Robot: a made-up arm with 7 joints. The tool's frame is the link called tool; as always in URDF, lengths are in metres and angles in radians.
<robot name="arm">
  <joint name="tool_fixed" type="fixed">
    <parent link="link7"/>
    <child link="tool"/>
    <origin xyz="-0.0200 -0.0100 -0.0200" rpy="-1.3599 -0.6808 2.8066"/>
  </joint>
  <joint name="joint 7" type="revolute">
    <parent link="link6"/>
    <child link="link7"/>
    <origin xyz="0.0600 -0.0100 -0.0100"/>
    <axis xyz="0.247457 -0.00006 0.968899"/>
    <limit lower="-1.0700" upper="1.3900"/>
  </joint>
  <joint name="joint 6" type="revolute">
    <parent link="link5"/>
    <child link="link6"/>
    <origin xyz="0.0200 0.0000 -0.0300"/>
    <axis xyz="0.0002 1 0.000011"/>
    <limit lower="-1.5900" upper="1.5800"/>
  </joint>
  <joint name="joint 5" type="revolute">
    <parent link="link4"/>
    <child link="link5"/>
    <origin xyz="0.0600 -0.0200 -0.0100"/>
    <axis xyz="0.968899 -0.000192 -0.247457"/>
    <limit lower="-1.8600" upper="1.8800"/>
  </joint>
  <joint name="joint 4" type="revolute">
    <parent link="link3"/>
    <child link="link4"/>
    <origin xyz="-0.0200 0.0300 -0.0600"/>
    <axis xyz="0.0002 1 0.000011"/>
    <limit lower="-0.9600" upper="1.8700"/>
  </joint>
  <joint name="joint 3" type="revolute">
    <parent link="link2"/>
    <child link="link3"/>
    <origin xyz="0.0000 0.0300 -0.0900"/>
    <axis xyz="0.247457 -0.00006 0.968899"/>
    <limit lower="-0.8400" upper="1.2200"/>
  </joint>
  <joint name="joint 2" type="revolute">
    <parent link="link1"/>
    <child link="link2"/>
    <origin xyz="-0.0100 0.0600 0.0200"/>
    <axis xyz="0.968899 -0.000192 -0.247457"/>
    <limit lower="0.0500" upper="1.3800"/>
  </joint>
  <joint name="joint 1" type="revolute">
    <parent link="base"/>
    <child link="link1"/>
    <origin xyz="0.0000 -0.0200 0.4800"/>
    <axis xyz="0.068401 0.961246 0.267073"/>
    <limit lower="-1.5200" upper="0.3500"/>
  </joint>
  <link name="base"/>
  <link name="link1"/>
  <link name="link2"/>
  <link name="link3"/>
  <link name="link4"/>
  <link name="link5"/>
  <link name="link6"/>
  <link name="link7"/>
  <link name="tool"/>
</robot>
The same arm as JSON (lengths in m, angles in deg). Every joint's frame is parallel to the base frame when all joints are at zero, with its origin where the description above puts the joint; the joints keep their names.
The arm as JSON. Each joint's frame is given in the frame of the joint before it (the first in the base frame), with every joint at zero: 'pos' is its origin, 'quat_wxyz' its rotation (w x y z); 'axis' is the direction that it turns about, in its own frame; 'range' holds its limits. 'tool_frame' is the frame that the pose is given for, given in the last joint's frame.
{
  "length_unit": "m",
  "angle_unit": "deg",
  "joints": [
    {
      "joint": "joint 1",
      "pos": [
        0.0,
        -0.02,
        0.48
      ],
      "quat_wxyz": [
        1.0,
        0.0,
        0.0,
        0.0
      ],
      "axis": [
        0.068403,
        0.961235,
        0.26711
      ],
      "range": [
        -87.09,
        20.05
      ]
    },
    {
      "joint": "joint 2",
      "pos": [
        -0.01,
        0.06,
        0.02
      ],
      "quat_wxyz": [
        1.0,
        0.0,
        0.0,
        0.0
      ],
      "axis": [
        0.968889,
        -0.0002,
        -0.247497
      ],
      "range": [
        2.86,
        79.07
      ]
    },
    {
      "joint": "joint 3",
      "pos": [
        0.0,
        0.03,
        -0.09
      ],
      "quat_wxyz": [
        1.0,
        0.0,
        0.0,
        0.0
      ],
      "axis": [
        0.247497,
        -0.0001,
        0.968889
      ],
      "range": [
        -48.13,
        69.9
      ]
    },
    {
      "joint": "joint 4",
      "pos": [
        -0.02,
        0.03,
        -0.06
      ],
      "quat_wxyz": [
        1.0,
        0.0,
        0.0,
        0.0
      ],
      "axis": [
        0.0002,
        1.0,
        0.0
      ],
      "range": [
        -55.0,
        107.14
      ]
    },
    {
      "joint": "joint 5",
      "pos": [
        0.06,
        -0.02,
        -0.01
      ],
      "quat_wxyz": [
        1.0,
        0.0,
        0.0,
        0.0
      ],
      "axis": [
        0.968889,
        -0.0002,
        -0.247497
      ],
      "range": [
        -106.57,
        107.72
      ]
    },
    {
      "joint": "joint 6",
      "pos": [
        0.02,
        0.0,
        -0.03
      ],
      "quat_wxyz": [
        1.0,
        0.0,
        0.0,
        0.0
      ],
      "axis": [
        0.0002,
        1.0,
        0.0
      ],
      "range": [
        -91.1,
        90.53
      ]
    },
    {
      "joint": "joint 7",
      "pos": [
        0.06,
        -0.01,
        -0.01
      ],
      "quat_wxyz": [
        1.0,
        0.0,
        0.0,
        0.0
      ],
      "axis": [
        0.247497,
        -0.0001,
        0.968889
      ],
      "range": [
        -61.31,
        79.64
      ]
    }
  ],
  "tool_frame": {
    "pos": [
      -0.02,
      -0.01,
      -0.02
    ],
    "quat_wxyz": [
      0.32918,
      0.157173,
      -0.627664,
      0.687732
    ]
  }
}

